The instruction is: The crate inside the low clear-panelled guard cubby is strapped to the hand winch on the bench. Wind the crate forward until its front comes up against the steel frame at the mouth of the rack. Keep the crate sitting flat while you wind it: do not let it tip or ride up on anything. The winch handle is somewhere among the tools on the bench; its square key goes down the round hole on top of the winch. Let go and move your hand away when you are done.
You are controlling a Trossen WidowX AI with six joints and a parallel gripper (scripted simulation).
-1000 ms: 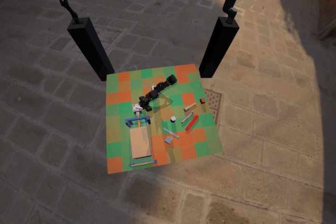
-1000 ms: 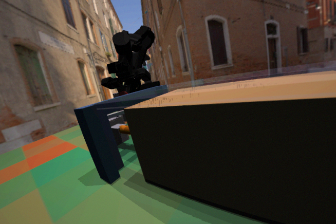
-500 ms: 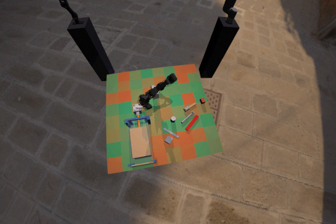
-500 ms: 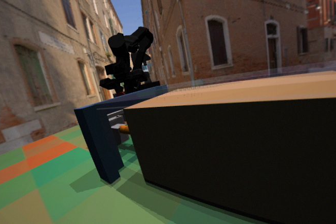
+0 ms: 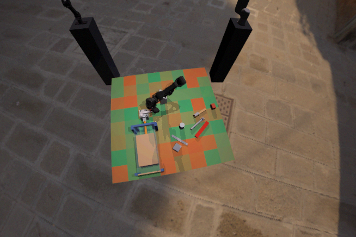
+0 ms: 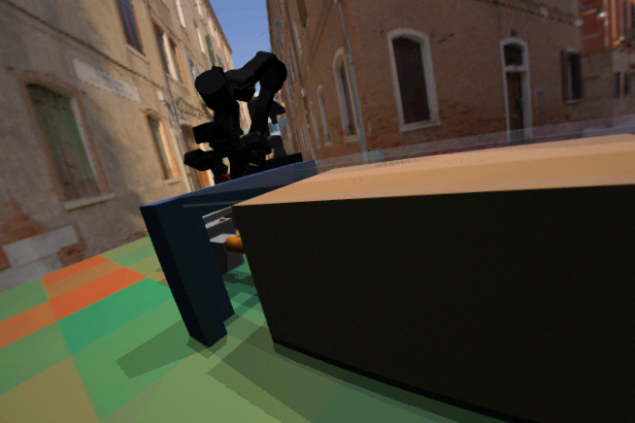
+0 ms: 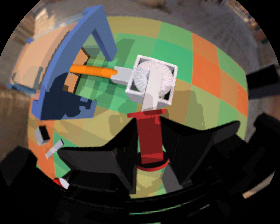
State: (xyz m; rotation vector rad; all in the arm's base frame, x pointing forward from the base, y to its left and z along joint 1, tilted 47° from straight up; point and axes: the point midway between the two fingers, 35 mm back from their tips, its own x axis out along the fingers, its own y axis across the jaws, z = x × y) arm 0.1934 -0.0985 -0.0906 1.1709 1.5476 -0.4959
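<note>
My gripper tip is 2 cm to the left of the grey winch handle and 3 cm above it. From my gripper tip the other things lie so: red knob (1 cm behind, 2 cm to the left); then grey winch (9 cm to the right, 10 cm below); then round puck (16 cm ahead, 33 cm to the left, 10 cm below).
</note>
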